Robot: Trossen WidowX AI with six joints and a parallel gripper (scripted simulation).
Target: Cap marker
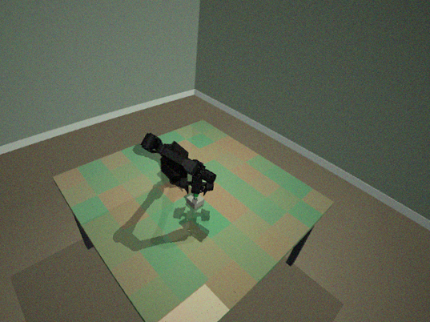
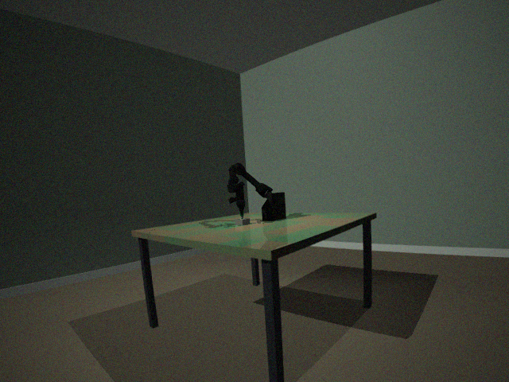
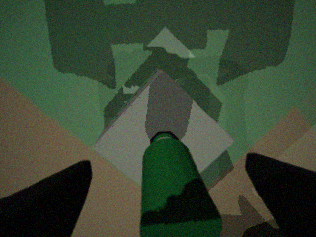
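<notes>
The green marker cap lies 20 mm above my gripper tip. The rest, counted from my gripper tip: holder block: 50 mm below.
</notes>
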